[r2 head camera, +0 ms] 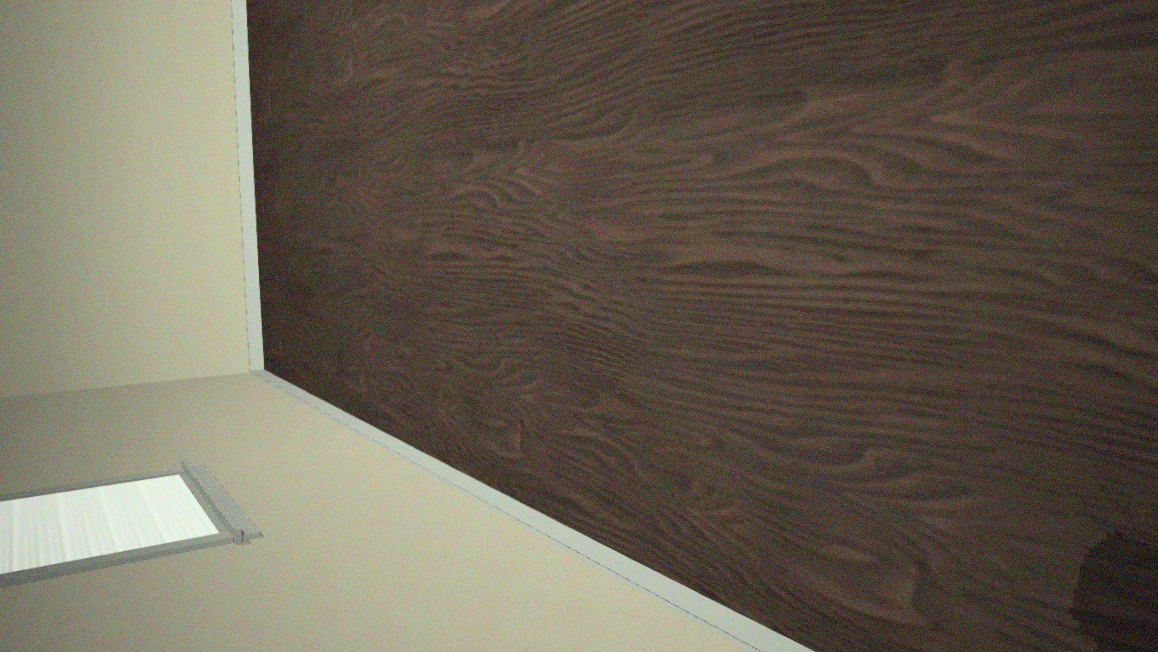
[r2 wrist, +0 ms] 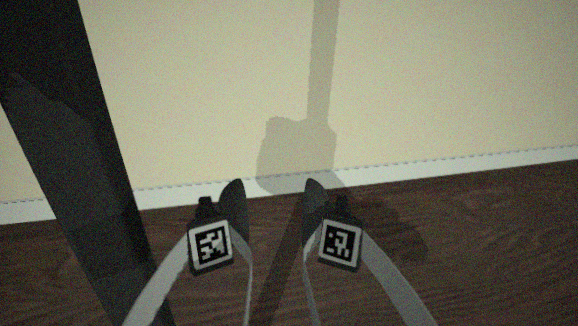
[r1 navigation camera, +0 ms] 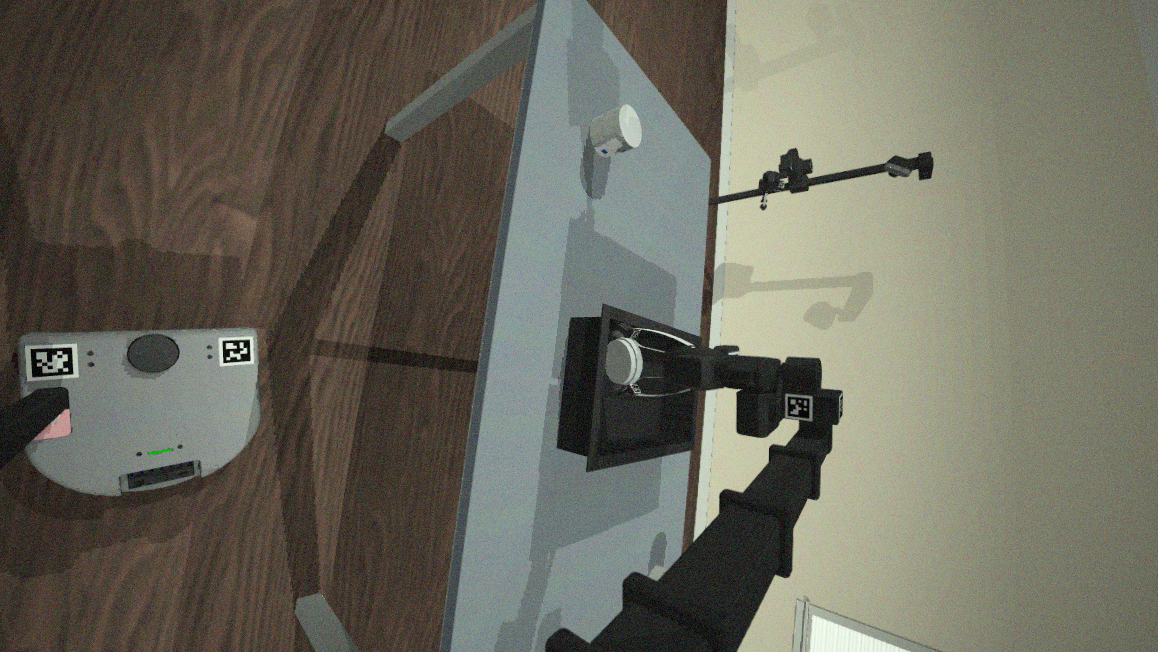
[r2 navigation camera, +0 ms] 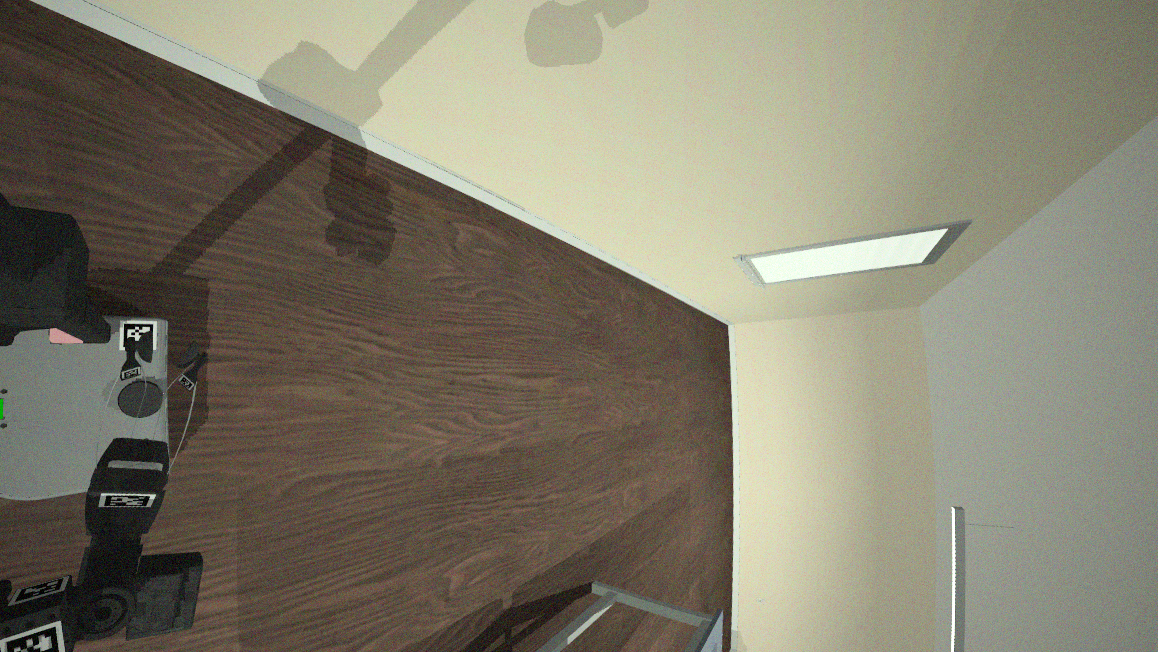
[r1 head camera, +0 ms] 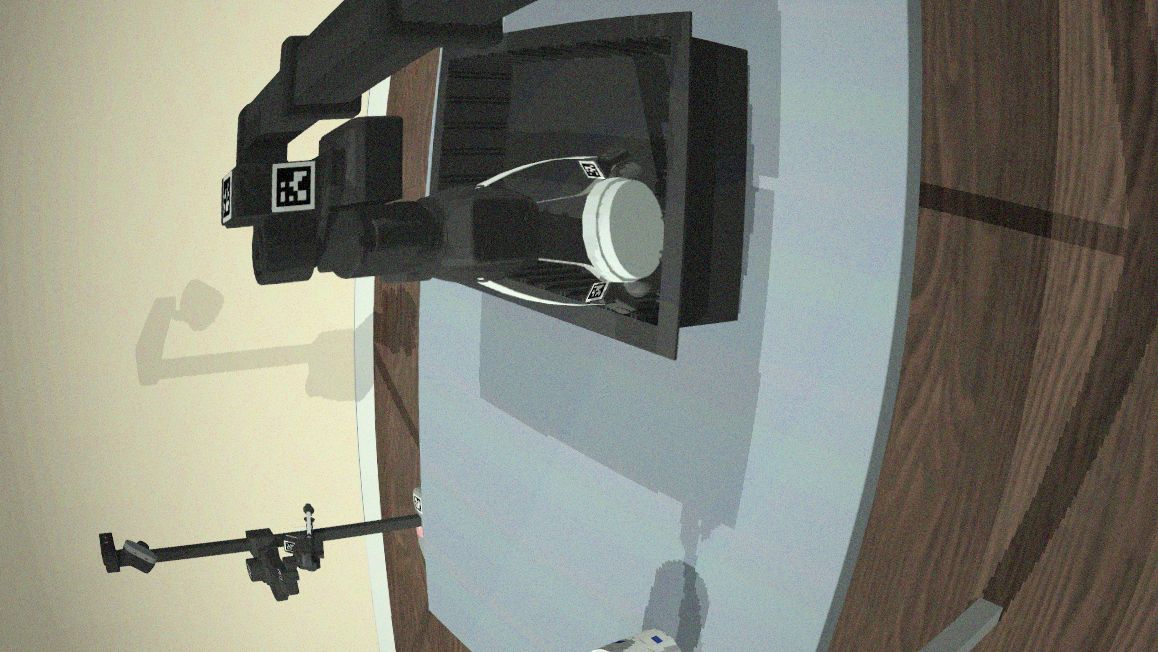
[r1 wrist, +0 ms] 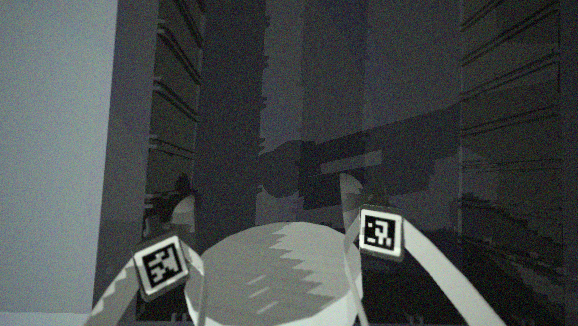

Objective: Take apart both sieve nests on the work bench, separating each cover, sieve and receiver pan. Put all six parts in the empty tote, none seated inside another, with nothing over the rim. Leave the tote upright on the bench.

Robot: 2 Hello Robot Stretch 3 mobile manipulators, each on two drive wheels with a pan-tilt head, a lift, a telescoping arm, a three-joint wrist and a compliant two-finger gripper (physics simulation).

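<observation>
r1's gripper [r1 head camera: 636, 229] [r1 navigation camera: 622, 361] [r1 wrist: 267, 200] is shut on a pale round cover [r1 head camera: 628, 234] [r1 navigation camera: 619, 364] [r1 wrist: 270, 280] at the opening of the black tote [r1 head camera: 679, 121] [r1 navigation camera: 595, 437] [r1 wrist: 130, 125]. The tote stands upright on the bench; the arm and gripper hide part of its inside. How deep the cover is cannot be told. A white sieve nest [r1 head camera: 645, 642] [r1 navigation camera: 613, 131] with a small blue mark stands farther along the bench; which parts it holds cannot be told. The other nest does not show. r2's gripper [r2 navigation camera: 168, 356] [r2 wrist: 274, 207] is open, away from the bench.
The pale blue bench [r1 head camera: 567, 461] [r1 navigation camera: 538, 323] carries the tote. r2 [r1 head camera: 283, 558] [r1 navigation camera: 794, 171] stands beyond it, near a wall. r1's extended arm [r1 navigation camera: 696, 566] crosses above the bench. r2's base [r2 navigation camera: 56, 404] is on the wood floor [r2 head camera: 648, 283].
</observation>
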